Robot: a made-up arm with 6 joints. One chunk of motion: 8 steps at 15 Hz.
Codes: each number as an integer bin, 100 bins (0 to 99) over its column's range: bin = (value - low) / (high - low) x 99, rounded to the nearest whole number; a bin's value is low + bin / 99 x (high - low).
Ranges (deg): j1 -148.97..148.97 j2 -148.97..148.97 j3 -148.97..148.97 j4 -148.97..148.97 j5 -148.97..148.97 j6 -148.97..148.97
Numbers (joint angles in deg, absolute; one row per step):
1: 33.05 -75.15 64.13 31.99 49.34 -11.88
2: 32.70 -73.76 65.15 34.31 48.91 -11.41
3: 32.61 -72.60 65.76 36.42 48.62 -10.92
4: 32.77 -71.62 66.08 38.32 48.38 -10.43
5: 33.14 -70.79 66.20 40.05 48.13 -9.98
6: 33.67 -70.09 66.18 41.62 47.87 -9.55
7: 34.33 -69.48 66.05 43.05 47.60 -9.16
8: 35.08 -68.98 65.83 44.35 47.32 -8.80
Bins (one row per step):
1: 60 25 71 60 66 46
2: 60 25 71 61 66 46
3: 60 25 71 62 66 46
4: 60 26 71 62 66 46
5: 61 26 71 63 65 46
6: 61 26 71 63 65 46
7: 61 26 71 64 65 46
8: 61 27 71 64 65 47

